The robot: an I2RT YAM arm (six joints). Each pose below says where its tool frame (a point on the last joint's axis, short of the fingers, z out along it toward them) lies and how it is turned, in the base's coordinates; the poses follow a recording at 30 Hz.
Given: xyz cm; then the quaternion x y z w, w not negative.
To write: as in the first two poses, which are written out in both.
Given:
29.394 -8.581 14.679 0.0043 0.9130 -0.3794 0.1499
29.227 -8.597 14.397 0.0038 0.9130 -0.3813 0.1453
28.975 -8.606 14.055 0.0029 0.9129 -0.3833 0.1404
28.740 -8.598 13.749 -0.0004 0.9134 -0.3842 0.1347
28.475 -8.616 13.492 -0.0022 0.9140 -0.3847 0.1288
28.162 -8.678 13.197 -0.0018 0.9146 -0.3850 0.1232
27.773 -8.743 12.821 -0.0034 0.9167 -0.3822 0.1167
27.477 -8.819 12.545 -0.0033 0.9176 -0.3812 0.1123
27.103 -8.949 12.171 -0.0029 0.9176 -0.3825 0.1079
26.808 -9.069 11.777 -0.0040 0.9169 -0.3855 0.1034
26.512 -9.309 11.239 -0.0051 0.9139 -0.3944 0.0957
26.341 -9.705 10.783 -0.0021 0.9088 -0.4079 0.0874
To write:
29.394 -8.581 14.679 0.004 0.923 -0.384 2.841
29.227 -8.597 14.397 0.004 0.923 -0.385 2.850
28.975 -8.606 14.055 0.003 0.922 -0.387 2.860
28.740 -8.598 13.749 0.000 0.922 -0.388 2.871
28.475 -8.616 13.492 -0.002 0.922 -0.388 2.883
28.162 -8.678 13.197 -0.002 0.922 -0.388 2.895
27.773 -8.743 12.821 -0.003 0.923 -0.385 2.908
27.477 -8.819 12.545 -0.003 0.923 -0.384 2.917
27.103 -8.949 12.171 -0.003 0.923 -0.385 2.925
26.808 -9.069 11.777 -0.004 0.922 -0.388 2.934
26.512 -9.309 11.239 -0.005 0.918 -0.396 2.950
26.341 -9.705 10.783 -0.002 0.912 -0.409 2.967

